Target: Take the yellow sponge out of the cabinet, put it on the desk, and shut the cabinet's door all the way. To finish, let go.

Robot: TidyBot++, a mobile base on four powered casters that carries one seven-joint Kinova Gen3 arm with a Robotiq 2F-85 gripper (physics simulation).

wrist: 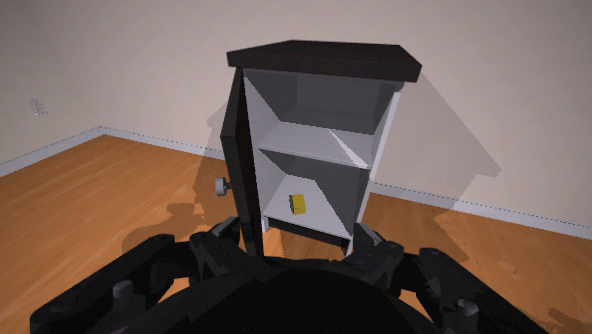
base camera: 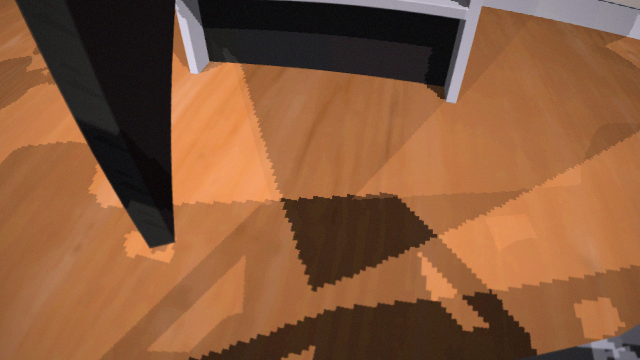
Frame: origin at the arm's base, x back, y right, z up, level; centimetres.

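Seen in the pictures: gripper, fingertip midpoint: (wrist: 296,232).
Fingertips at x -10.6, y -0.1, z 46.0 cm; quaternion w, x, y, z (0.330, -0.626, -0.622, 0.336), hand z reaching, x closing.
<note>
Offsets run from my fingertips to a thing's top centre. "spot": to the spot under its first point. Level surfaces: height alone.
The yellow sponge {dx -66.7, dy -0.2, dz -64.3 cm} (wrist: 298,204) lies on the lower shelf of the white cabinet (wrist: 321,143) (base camera: 454,65), which has a dark top. The cabinet's dark door (wrist: 241,165) (base camera: 130,110) stands open on the left side, with a round grey knob {spot: dx -14.8, dy -12.6, dz -9.1 cm} (wrist: 221,186) on its outer face. My gripper (wrist: 296,232) is open and empty. It is in front of the cabinet, with the lower cabinet edge showing between its fingertips in the wrist view. The desk does not show in either view.
The wooden floor {dz -85.6 cm} (base camera: 350,140) (wrist: 125,190) lies around the cabinet. A wall (wrist: 150,65) with a white baseboard (wrist: 160,142) runs behind it. A wall outlet (wrist: 37,106) is at the far left. In the base camera view, the open door reaches out toward the base on the left.
</note>
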